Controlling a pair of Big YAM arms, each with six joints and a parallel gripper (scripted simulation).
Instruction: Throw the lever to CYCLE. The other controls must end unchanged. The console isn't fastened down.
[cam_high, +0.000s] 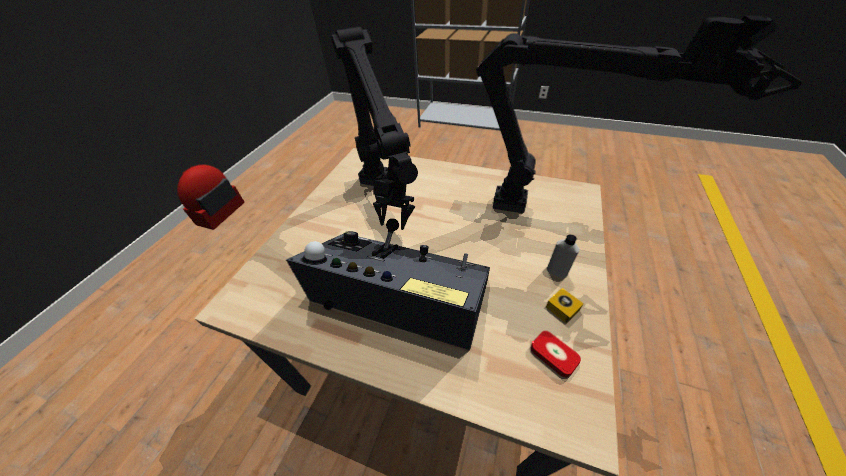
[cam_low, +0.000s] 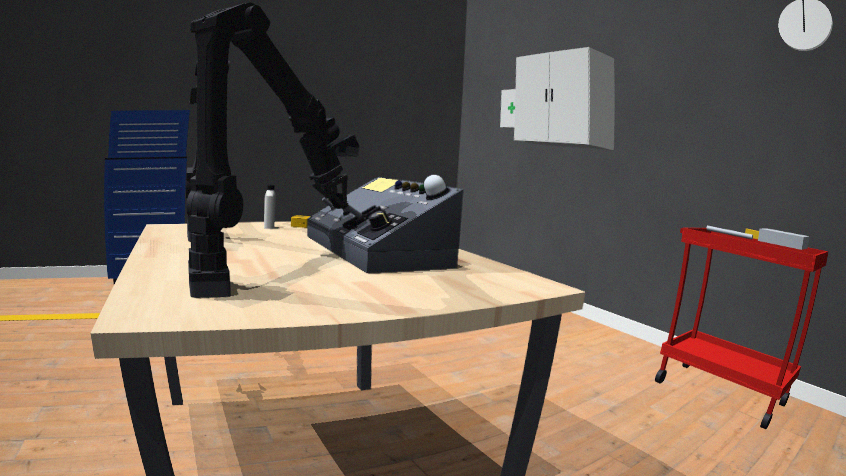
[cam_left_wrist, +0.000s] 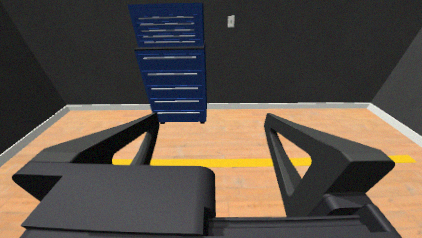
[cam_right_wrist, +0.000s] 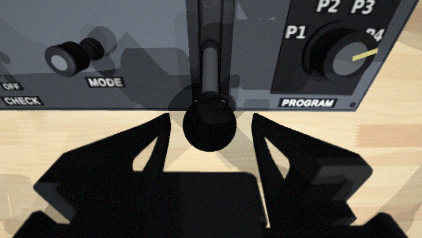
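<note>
Right now my right hand is 4 cm short of the black ball-topped lever and 2 cm above it. From my right hand the other things lie so: program dial: 7 cm ahead, 13 cm to the right, 4 cm below; mode knob: 6 cm ahead, 12 cm to the left, 4 cm below; check toggle: 6 cm ahead, 24 cm to the left, 3 cm below.
</note>
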